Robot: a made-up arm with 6 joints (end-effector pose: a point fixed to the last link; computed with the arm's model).
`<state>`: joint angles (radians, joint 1 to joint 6).
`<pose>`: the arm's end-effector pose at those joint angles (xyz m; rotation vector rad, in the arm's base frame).
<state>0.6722 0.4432 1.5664 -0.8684 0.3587 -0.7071</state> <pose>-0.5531 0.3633 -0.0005 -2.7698 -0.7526 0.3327</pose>
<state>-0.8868 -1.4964 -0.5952 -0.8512 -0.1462 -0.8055</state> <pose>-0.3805 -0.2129 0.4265 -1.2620 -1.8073 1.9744</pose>
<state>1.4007 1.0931 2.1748 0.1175 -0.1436 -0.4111</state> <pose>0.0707 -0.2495 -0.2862 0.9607 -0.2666 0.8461</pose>
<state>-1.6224 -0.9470 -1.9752 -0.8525 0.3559 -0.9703</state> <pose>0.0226 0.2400 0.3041 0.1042 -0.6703 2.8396</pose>
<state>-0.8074 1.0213 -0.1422 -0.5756 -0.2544 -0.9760</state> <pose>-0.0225 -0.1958 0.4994 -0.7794 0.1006 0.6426</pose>
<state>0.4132 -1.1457 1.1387 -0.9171 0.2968 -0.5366</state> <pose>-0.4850 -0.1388 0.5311 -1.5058 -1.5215 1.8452</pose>
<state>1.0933 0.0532 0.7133 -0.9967 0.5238 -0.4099</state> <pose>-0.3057 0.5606 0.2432 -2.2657 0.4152 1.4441</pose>
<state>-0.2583 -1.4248 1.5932 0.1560 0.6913 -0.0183</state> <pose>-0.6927 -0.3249 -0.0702 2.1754 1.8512 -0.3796</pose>
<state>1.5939 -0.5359 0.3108 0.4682 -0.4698 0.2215</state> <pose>-0.7567 0.1754 0.0105 0.8768 0.0723 -0.7425</pose>
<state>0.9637 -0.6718 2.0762 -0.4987 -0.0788 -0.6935</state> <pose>-0.6508 -0.2056 0.0034 1.9603 1.9736 -0.2942</pose>
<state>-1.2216 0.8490 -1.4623 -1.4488 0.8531 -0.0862</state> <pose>0.0265 0.1828 -0.3466 2.3903 0.1802 1.3354</pose>
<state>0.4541 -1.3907 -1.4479 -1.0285 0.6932 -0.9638</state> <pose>-0.0442 0.3392 -0.0499 -0.7172 1.8921 2.2223</pose>
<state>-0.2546 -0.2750 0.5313 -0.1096 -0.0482 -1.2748</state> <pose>-0.5642 -0.1207 0.3263 -1.6042 -1.8239 0.8703</pose>
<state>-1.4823 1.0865 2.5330 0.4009 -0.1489 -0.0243</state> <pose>0.2615 0.4913 0.0260 -2.2327 1.8845 0.1628</pose>
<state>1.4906 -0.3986 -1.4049 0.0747 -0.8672 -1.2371</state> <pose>-0.0195 0.5445 0.0588 -1.1935 0.5701 2.7872</pose>
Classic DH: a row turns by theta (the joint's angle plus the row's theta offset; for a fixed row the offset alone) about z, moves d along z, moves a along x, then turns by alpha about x. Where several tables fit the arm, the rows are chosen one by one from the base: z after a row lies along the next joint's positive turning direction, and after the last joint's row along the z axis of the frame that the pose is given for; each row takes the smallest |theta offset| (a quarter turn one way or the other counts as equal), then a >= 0, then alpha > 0; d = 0 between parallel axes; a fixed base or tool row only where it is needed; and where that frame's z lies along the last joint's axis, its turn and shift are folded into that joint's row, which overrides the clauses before.
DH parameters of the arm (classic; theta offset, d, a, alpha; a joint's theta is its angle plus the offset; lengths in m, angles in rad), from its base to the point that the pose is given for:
base (fixed): 1.5708 0.0399 0.0976 -1.5708
joint 1: 0 0.1461 -0.1087 -1.5708
joint 2: -1.5708 -0.0449 0.0341 1.5708
joint 3: 0.2087 -0.1856 0.0298 1.3021
joint 4: -0.0455 0.1541 0.0099 1.9411
joint 5: -1.5215 0.0865 -0.0021 -1.6409
joint 6: -1.5232 -1.8605 0.2249 0.1421
tool (fixed): 1.4227 1.9414 0 0

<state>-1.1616 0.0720 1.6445 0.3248 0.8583 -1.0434</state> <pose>-0.6123 0.0654 0.1925 -1.6657 -1.2606 0.1822</pose>
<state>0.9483 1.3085 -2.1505 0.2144 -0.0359 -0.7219</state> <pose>0.2208 -0.2029 0.4385 -0.4741 0.0761 1.1377</pose>
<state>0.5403 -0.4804 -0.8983 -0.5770 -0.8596 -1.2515</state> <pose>-0.2454 0.4364 0.4233 -1.7888 -0.4660 2.3630</pose>
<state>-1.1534 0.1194 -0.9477 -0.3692 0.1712 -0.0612</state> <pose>0.2185 -0.0263 0.4270 -0.0979 -1.0667 2.3987</pose>
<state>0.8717 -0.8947 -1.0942 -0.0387 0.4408 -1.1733</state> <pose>0.0066 0.4677 0.0366 -0.1732 1.0324 2.6416</pose>
